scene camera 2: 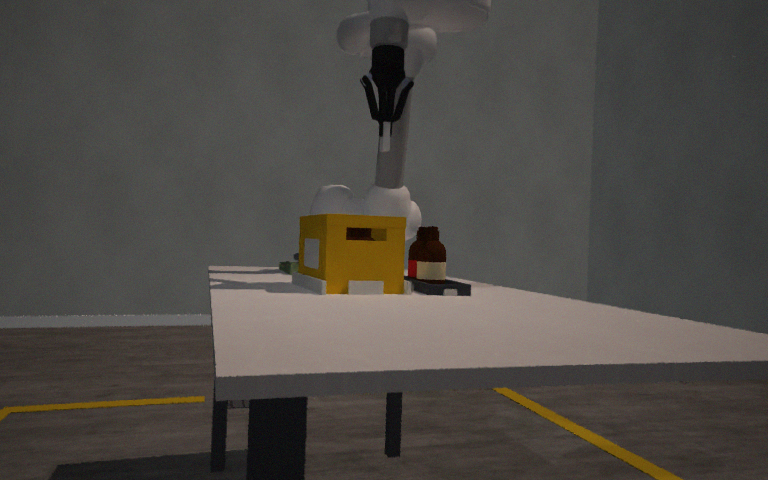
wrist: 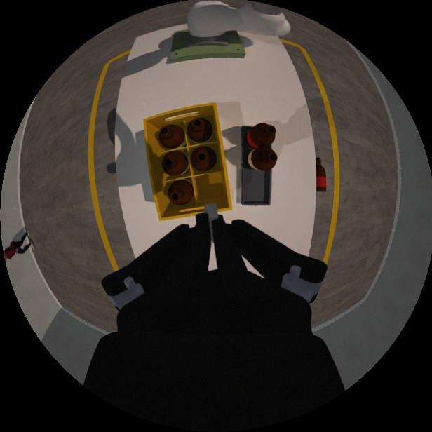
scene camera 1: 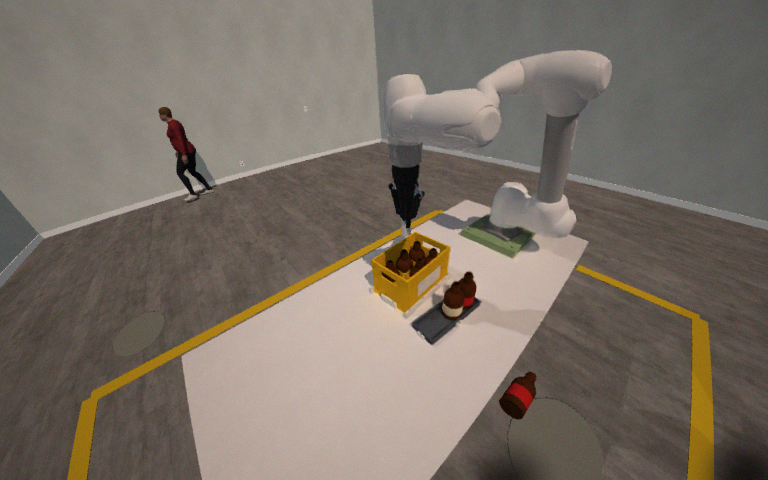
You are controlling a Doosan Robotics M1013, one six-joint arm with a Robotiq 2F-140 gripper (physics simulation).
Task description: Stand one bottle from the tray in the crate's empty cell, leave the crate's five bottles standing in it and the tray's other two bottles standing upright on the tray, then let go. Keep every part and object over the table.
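Places are measured from the arm's base along level axes (x ahead, y left, z up), in metres.
Where they show: gripper, fingertip midpoint: (scene camera 2: 384, 151) (scene camera 1: 406, 235); arm's base at its link origin: (scene camera 1: 501, 230).
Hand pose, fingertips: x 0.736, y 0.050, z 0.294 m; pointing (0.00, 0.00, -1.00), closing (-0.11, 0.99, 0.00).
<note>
Things, the pixels of their top centre, and the offset from my fingertips. Level surfaces: height alone.
- yellow crate at its top centre: (scene camera 2: 349, 216) (scene camera 1: 411, 253) 0.084 m back, 0.067 m right, 0.153 m down
- cream-label bottle at its top centre: (scene camera 2: 432, 226) (scene camera 1: 456, 283) 0.103 m back, 0.149 m left, 0.168 m down
- dark tray at its top centre: (scene camera 2: 432, 279) (scene camera 1: 448, 311) 0.083 m back, 0.147 m left, 0.303 m down
- white table at its surface level: 0.328 m down
My gripper (scene camera 1: 406, 229) (scene camera 2: 385, 144) (wrist: 211, 212) is shut and empty, above the near end of the yellow crate (scene camera 1: 396, 289) (scene camera 2: 362, 257) (wrist: 225, 165). Five brown bottles stand in the crate; its near right cell (wrist: 209, 189) is empty in the wrist view. A cream-label bottle (scene camera 1: 452, 303) (scene camera 2: 432, 270) (wrist: 260, 160) and a red-label bottle (scene camera 1: 469, 294) (scene camera 2: 412, 269) (wrist: 259, 136) stand on the dark tray (scene camera 1: 432, 329) (scene camera 2: 441, 288) (wrist: 256, 189). Another red-label bottle (scene camera 1: 518, 396) (wrist: 321, 179) is tilted beyond the table's edge; whether it touches the floor is unclear.
The white table (scene camera 1: 317, 367) (scene camera 2: 453, 333) (wrist: 255, 85) carries the crate, the tray beside it and the green robot base plate (scene camera 1: 497, 240) (wrist: 207, 51) at the far end. A person (scene camera 1: 180, 144) is by the wall, away from the table.
</note>
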